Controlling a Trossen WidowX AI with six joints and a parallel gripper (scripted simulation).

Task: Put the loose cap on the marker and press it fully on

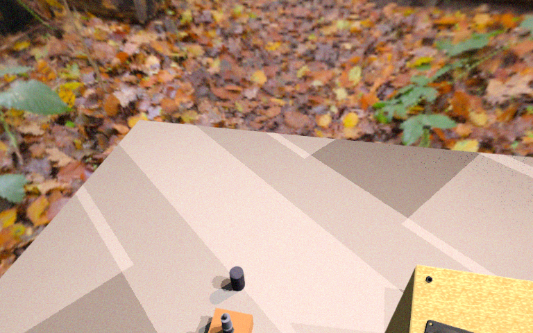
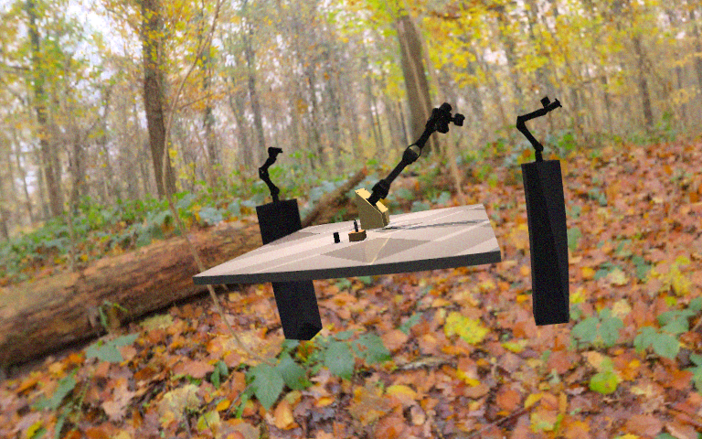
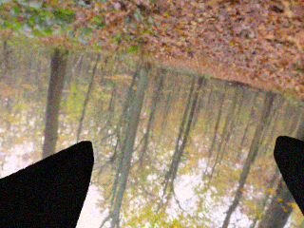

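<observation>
My gripper tip is now 14 cm short of the dark cap, 68 cm to the left of it and 49 cm above it. From my gripper tip the other things lie so: holder block (12 cm ahead, 58 cm to the right, 50 cm below).
</observation>
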